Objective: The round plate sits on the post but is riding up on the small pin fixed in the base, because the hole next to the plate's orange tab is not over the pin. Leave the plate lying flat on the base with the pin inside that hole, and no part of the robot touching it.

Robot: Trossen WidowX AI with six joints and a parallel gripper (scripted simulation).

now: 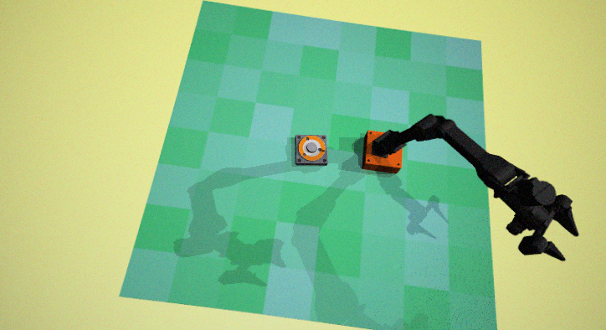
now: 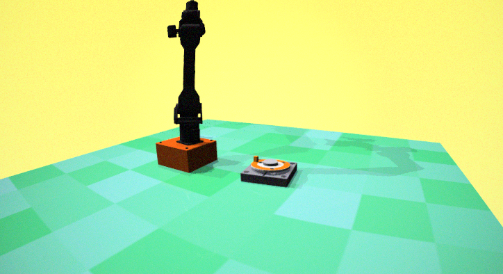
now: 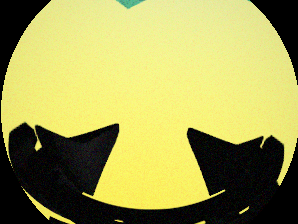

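Right now the round plate is 69 cm ahead of my gripper tip, 28 cm to the right of it and 45 cm below it. Round my gripper tip: dark grey square base: 71 cm ahead, 27 cm to the right, 46 cm below.
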